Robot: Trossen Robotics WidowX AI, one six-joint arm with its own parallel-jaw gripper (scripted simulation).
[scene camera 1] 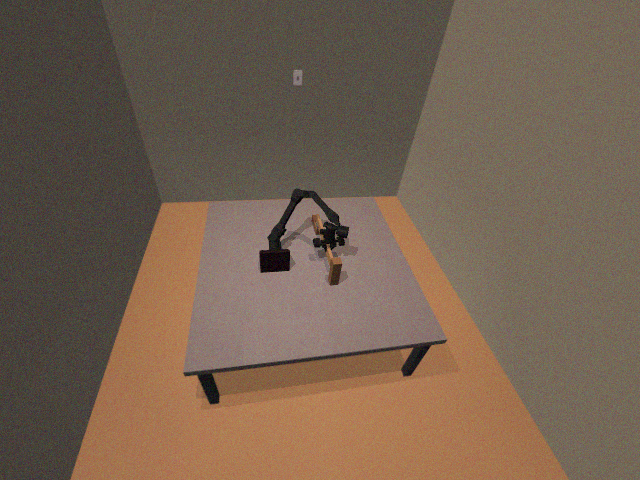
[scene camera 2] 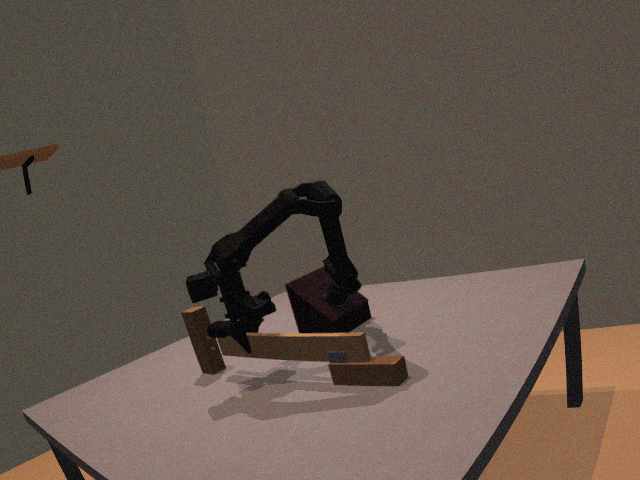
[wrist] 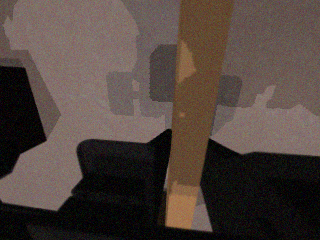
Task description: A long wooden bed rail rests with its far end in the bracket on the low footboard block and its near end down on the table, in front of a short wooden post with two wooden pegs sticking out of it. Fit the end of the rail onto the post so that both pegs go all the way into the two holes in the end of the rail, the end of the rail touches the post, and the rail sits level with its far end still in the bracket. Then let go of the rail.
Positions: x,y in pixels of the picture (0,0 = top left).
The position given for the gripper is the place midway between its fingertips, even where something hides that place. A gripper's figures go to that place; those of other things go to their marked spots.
Labels:
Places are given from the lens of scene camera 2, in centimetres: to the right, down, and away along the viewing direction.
gripper (scene camera 2: 252,351): -16, 27, 120
wooden rail (scene camera 2: 277,346): -9, 24, 113

